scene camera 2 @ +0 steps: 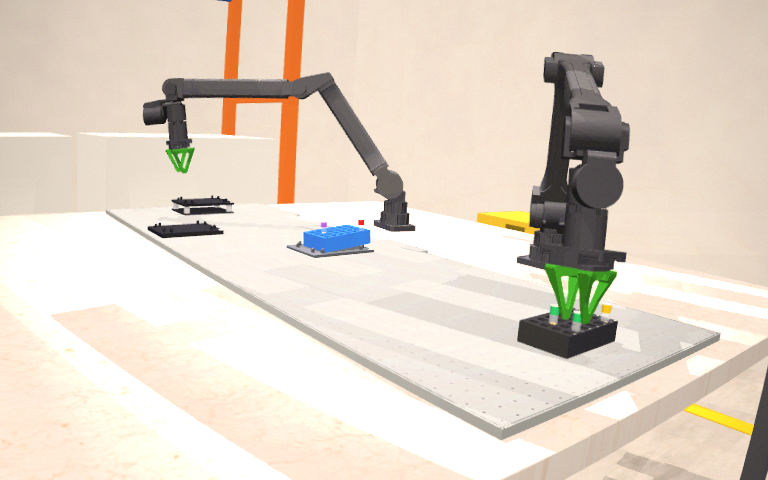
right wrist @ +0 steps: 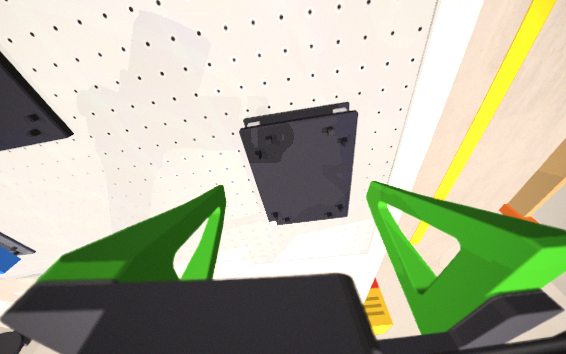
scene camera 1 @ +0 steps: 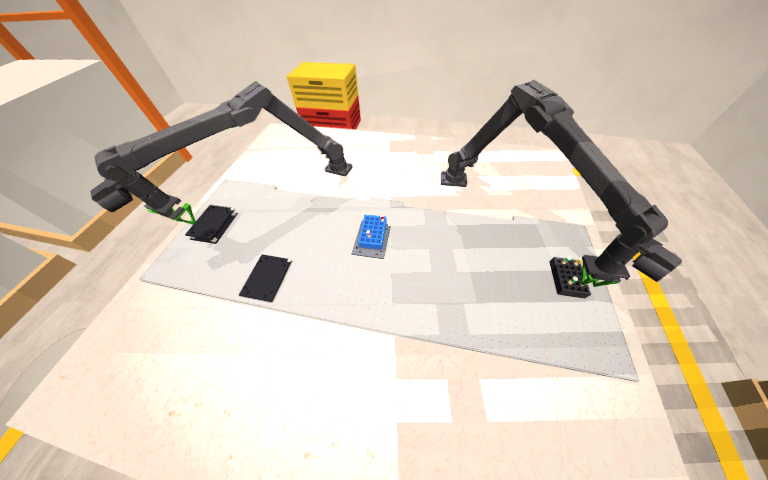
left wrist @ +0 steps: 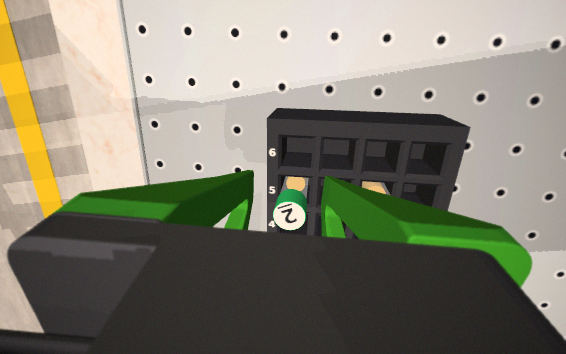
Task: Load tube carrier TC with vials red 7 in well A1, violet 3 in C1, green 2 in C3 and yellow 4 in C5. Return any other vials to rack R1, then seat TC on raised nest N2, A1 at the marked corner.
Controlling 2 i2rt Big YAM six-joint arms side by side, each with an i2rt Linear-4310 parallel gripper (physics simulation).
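Places are measured from the left arm's base along level axes (x left, y back, z up), in metres.
Pixels of known places: left gripper, fingertip midpoint: [scene camera 2: 575,321] [scene camera 1: 587,284] [left wrist: 288,186]; right gripper, fingertip midpoint: [scene camera 2: 181,172] [right wrist: 298,191] [scene camera 1: 185,219]; left arm's base at its link origin: [scene camera 1: 453,180]; right arm's base at its link origin: [scene camera 2: 394,228] [scene camera 1: 338,169].
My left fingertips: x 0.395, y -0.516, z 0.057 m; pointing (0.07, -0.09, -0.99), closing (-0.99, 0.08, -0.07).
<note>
For each thing: its top centre in the pictures, then the offset to it from my left fingertips. Level surfaces: height alone.
- Blue carrier TC at its top centre: [scene camera 2: 337,228] [scene camera 1: 372,227] dx -0.708, dy +0.134, dz +0.005 m
- red-capped vial at its top centre: [scene camera 2: 361,219] [scene camera 1: 382,215] dx -0.679, dy +0.181, dz +0.028 m
- violet-capped vial at its top centre: [scene camera 2: 324,221] [scene camera 1: 368,231] dx -0.717, dy +0.104, dz +0.021 m
- Black rack R1 at its top centre: [left wrist: 349,246] [scene camera 2: 570,320] [scene camera 1: 571,274] dx -0.030, dy +0.038, dz -0.013 m
- yellow-capped vial at its top centre: [scene camera 2: 607,304] dx +0.001, dy +0.085, dz +0.011 m
- green vial 2 at its top centre: [left wrist: 289,215] [scene camera 2: 578,312] dx -0.002, dy +0.008, dz +0.011 m
- raised nest N2 at its top centre: [right wrist: 305,187] [scene camera 2: 202,197] [scene camera 1: 208,219] dx -1.366, dy +0.100, dz -0.001 m
- low black nest plate at its top centre: [scene camera 2: 185,224] [scene camera 1: 264,274] dx -1.045, dy -0.094, dz -0.024 m
- grey plate at its top centre: [scene camera 2: 330,243] [scene camera 1: 371,236] dx -0.710, dy +0.118, dz -0.028 m
- perforated board at its surface level: dz -0.044 m
Blue carrier TC [scene camera 1: 370,238] [scene camera 2: 336,240] sits on a grey plate, with a red-capped vial [scene camera 1: 382,217] [scene camera 2: 361,222] and a violet-capped vial [scene camera 1: 368,232] [scene camera 2: 323,224]. Black rack R1 [scene camera 1: 572,293] [scene camera 2: 543,338] [left wrist: 360,120] holds green-capped vials and a yellow-capped vial [scene camera 2: 606,309]. My left gripper [scene camera 2: 576,318] [left wrist: 288,186] is low over R1, fingers partly open; green vial 2 [left wrist: 290,215] shows between them in row 5, without visible contact. One vial's cap is hidden by a finger. My right gripper [scene camera 2: 181,170] [right wrist: 298,191] is open and empty above raised nest N2 [scene camera 1: 210,222] [scene camera 2: 202,202] [right wrist: 310,170].
A low black nest plate [scene camera 1: 266,277] [scene camera 2: 184,230] lies near the raised nest. The grey plate [scene camera 1: 368,254] under the carrier lies on the perforated board [scene camera 1: 339,294]. Yellow and red crates [scene camera 1: 322,87] stand behind the table.
</note>
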